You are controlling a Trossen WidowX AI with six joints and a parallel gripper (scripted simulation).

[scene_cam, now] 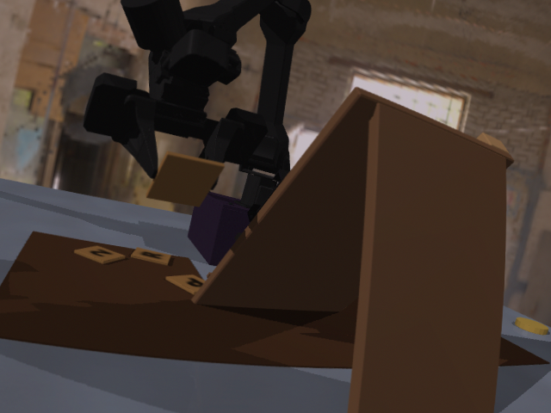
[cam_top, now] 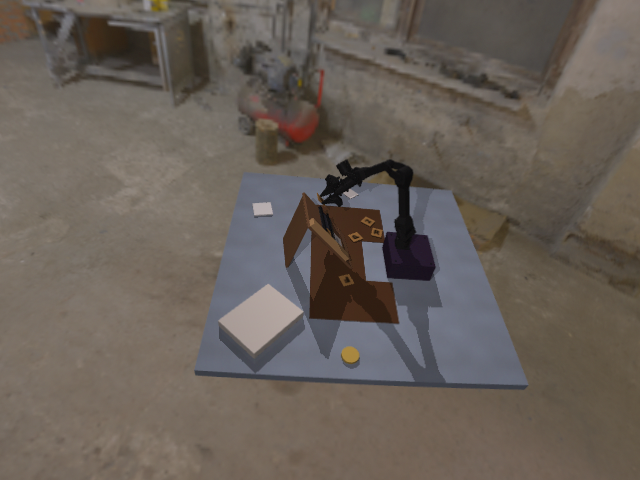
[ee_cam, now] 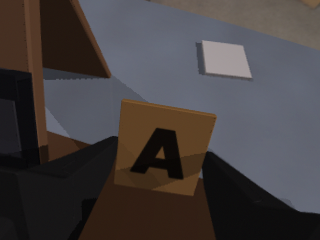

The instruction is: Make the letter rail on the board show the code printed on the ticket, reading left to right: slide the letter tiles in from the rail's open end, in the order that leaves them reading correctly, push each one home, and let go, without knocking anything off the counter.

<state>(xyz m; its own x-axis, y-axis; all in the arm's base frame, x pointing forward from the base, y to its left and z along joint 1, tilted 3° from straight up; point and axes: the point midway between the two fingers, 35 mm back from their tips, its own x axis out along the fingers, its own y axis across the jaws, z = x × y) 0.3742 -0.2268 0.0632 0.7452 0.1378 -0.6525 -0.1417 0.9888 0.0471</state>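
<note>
Now: the white ticket 20 cm to the left of my gripper tip, 9 cm behind it and 8 cm below it. Round my gripper tip: yellow disc: 77 cm to the left, 15 cm below, 13 cm behind; then brown mat: 23 cm to the left, 20 cm behind, 16 cm below.
</note>
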